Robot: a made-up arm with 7 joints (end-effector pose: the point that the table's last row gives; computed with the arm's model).
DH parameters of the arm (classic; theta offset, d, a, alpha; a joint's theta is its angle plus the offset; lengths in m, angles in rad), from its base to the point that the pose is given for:
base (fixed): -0.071 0 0 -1.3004
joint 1: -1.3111 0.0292 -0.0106 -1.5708
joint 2: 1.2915 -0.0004 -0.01 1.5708
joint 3: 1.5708 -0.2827 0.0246 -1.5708
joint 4: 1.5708 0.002 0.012 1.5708
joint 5: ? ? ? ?
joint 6: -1.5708 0 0.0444 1.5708
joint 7: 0 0 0 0
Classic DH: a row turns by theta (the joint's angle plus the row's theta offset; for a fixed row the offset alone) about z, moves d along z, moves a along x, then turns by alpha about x.
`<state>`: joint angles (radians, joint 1 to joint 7).
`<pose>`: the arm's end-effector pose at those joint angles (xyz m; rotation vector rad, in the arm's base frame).
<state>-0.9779 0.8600 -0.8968 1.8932 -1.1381 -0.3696 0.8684</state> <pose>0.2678 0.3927 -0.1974 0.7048 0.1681 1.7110</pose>
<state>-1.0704 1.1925 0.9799 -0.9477 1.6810 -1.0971 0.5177</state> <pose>0.0938 0.1711 0.1327 -1.9510 1.0865 -0.8252</pose>
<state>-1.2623 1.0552 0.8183 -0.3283 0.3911 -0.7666 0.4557</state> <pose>0.1352 0.2357 0.1768 0.9421 -2.4815 1.0245</pose>
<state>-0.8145 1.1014 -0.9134 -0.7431 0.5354 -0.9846 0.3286</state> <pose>0.1758 0.0621 -0.1052 0.5264 -1.7524 -1.4590</pose>
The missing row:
joint 5: 0 0.1723 -0.0003 -1.5708
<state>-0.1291 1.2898 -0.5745 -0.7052 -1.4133 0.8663 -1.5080</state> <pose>0.1252 0.1516 -0.1796 -1.1129 1.1976 -2.1698</pose>
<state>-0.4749 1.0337 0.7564 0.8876 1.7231 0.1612 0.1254</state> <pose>0.1913 0.4646 -0.1091 2.0987 1.0003 0.8372</pose>
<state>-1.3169 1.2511 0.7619 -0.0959 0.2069 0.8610 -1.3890</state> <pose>0.1367 0.3274 0.2168 0.6392 -0.3727 -0.1053</pose>
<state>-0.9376 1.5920 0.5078 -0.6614 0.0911 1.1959 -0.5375</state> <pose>0.1226 0.2031 0.2119 1.1269 -0.3638 0.5986</pose>
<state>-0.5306 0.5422 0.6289 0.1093 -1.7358 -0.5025 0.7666</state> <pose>0.2643 0.3040 -0.1400 -1.6822 -0.5883 1.0074</pose>
